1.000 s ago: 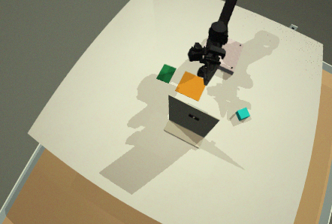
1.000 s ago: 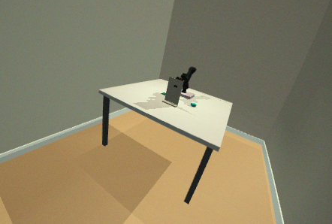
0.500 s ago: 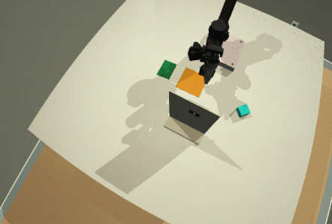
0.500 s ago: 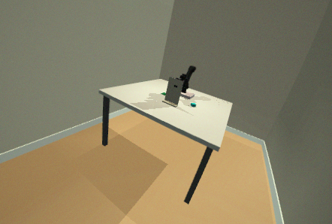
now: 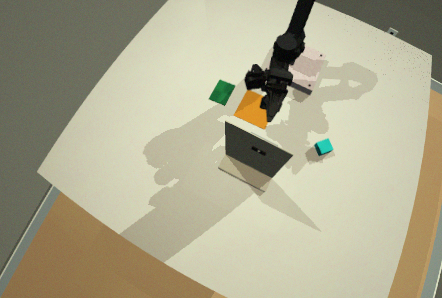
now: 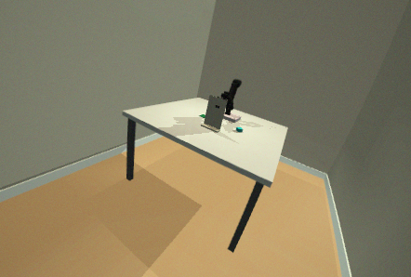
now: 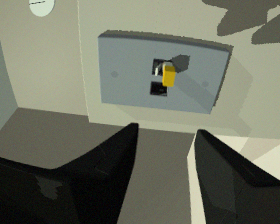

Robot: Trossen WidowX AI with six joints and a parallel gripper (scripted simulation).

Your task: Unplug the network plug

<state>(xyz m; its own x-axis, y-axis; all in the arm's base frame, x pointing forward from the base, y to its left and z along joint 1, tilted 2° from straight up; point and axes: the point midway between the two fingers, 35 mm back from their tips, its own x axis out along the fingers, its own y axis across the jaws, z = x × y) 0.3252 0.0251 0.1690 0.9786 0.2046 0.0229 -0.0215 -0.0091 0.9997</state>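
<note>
My gripper tip is now 8 cm short of the yellow network plug. Round my gripper tip: teal cube (8 cm behind, 21 cm to the left, 18 cm below); orange marked square (11 cm behind, 6 cm to the right, 20 cm below); grey upright panel (10 cm ahead, 7 cm below).
</note>
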